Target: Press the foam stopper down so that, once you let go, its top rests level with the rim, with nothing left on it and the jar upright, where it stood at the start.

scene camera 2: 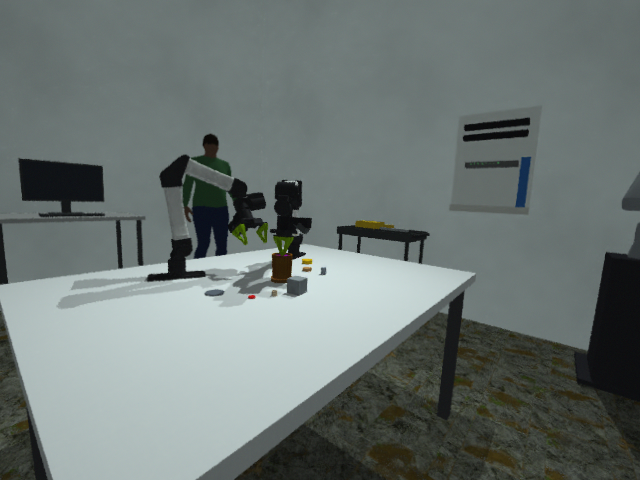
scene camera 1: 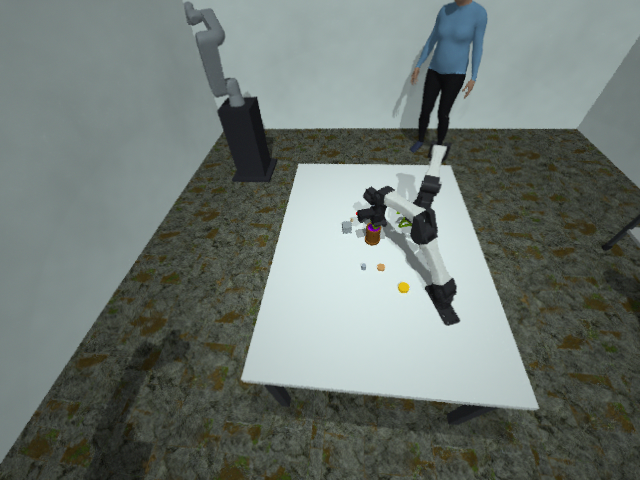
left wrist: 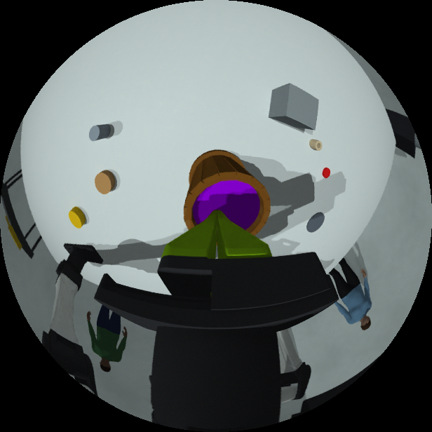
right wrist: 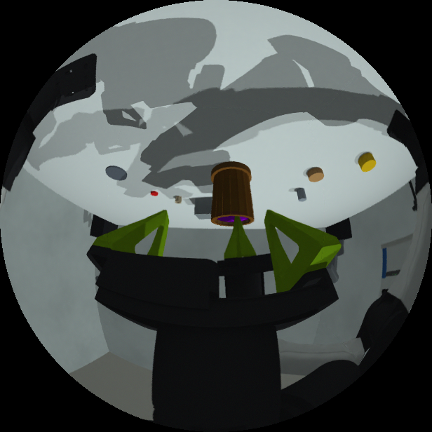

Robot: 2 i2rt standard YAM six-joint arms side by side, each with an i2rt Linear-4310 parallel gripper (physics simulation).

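Note:
The brown ribbed jar (scene camera 1: 372, 238) (scene camera 2: 281, 269) (left wrist: 216, 164) (right wrist: 232, 196) stands upright on the table. The purple foam stopper (scene camera 1: 373, 227) (left wrist: 235, 189) (right wrist: 226, 219) fills its mouth. A thin strip of inner wall shows around it in the left wrist view, so its top looks slightly below the rim. My left gripper (scene camera 2: 282, 253) (left wrist: 216, 215) is shut and empty, pointing down, its fingertips at the stopper's top near one side of the mouth; exact contact is hard to tell. My right gripper (scene camera 2: 255, 241) (right wrist: 216, 214) is open and empty, above the table beside the jar.
Around the jar lie a grey box (scene camera 1: 346, 227) (scene camera 2: 296, 285) (left wrist: 294, 107), a tan bead (left wrist: 315, 144), a red disc (left wrist: 326, 172), a dark grey disc (left wrist: 315, 222), a grey cylinder (left wrist: 101, 132), an orange disc (left wrist: 105, 182) and a yellow disc (left wrist: 77, 217).

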